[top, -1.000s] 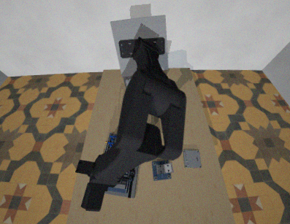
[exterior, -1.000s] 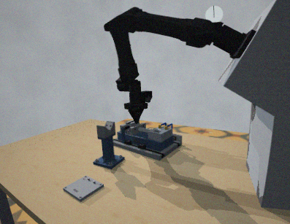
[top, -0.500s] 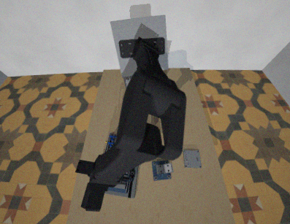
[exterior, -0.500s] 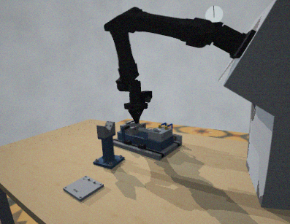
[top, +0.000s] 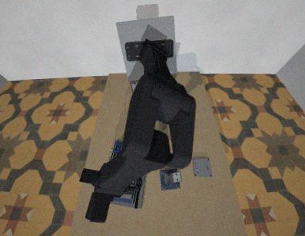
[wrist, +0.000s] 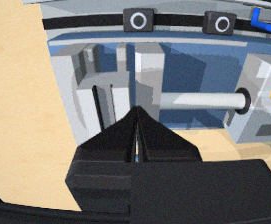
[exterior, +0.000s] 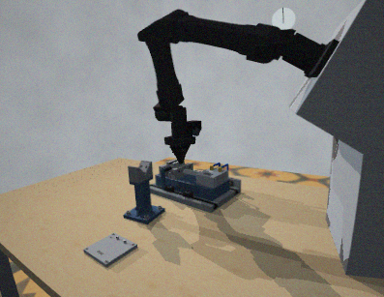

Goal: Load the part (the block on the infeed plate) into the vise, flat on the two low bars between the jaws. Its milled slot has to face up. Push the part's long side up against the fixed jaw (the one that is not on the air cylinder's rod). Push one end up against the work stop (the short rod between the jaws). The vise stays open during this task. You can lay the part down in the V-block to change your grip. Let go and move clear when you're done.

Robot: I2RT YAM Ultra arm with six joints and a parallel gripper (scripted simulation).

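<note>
The part is 20 mm ahead of my hand and 10 mm below it. Also, from my hand: fixed jaw 50 mm ahead, 30 mm below, 10 mm to the right; then moving jaw 30 mm below, 10 mm to the left, 10 mm behind; then work stop 40 mm to the left, 30 mm ahead, 20 mm below.
</note>
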